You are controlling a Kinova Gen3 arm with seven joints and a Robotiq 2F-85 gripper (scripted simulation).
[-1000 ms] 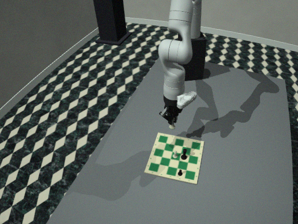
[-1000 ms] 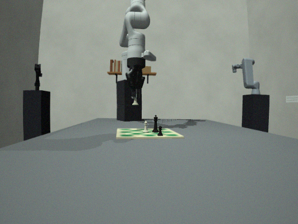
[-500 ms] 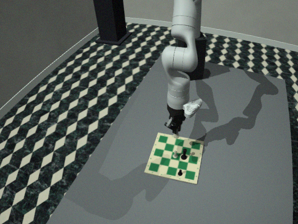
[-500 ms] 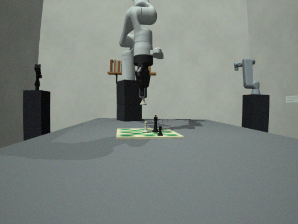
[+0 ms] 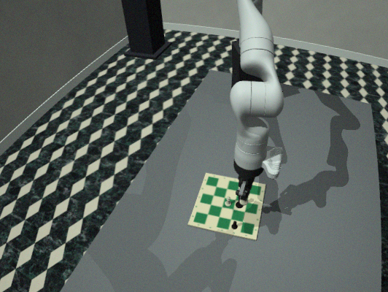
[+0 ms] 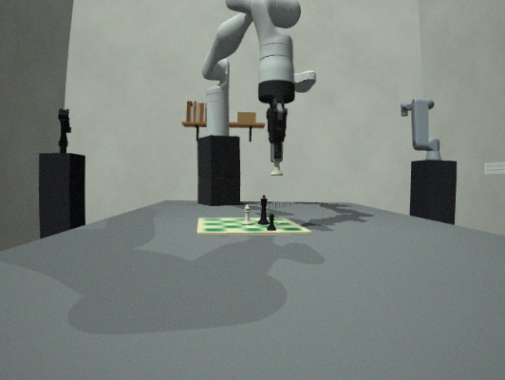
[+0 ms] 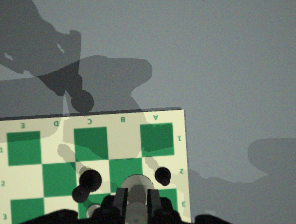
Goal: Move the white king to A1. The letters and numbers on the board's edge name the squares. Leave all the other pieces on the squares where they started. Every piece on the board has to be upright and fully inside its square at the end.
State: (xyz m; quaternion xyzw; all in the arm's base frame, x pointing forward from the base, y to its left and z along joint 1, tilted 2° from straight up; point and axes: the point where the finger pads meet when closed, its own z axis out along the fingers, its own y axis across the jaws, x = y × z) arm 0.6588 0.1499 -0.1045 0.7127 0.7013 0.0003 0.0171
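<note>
Right now my hand is 30 mm short of the black pawn, 10 mm to the left of it and 140 mm above it. Also, from my hand: small white piece: 50 mm behind, 60 mm to the right, 130 mm below; then white king: 10 mm below; then tall black piece: 50 mm behind, 20 mm to the right, 120 mm below.
</note>
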